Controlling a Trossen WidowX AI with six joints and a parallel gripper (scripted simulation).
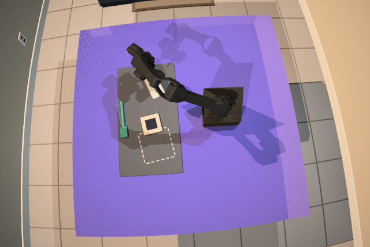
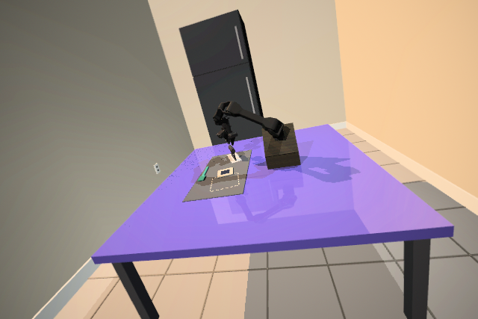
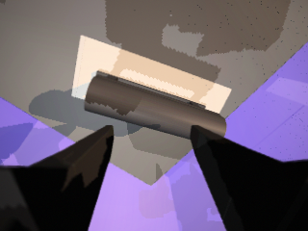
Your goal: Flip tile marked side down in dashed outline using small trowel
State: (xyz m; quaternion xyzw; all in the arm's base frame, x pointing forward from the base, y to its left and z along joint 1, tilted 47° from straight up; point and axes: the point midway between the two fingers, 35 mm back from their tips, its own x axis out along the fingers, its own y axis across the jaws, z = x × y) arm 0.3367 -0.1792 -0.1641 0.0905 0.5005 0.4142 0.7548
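Now: gripper tip 70 mm above the trowel and 10 mm to the right of it. Also, from my gripper tip: grey mat (200 mm to the left, 130 mm below, 60 mm ahead); then green flat tool (210 mm to the left, 200 mm ahead, 100 mm below); then tile (240 mm to the left, 100 mm below, 50 mm ahead).
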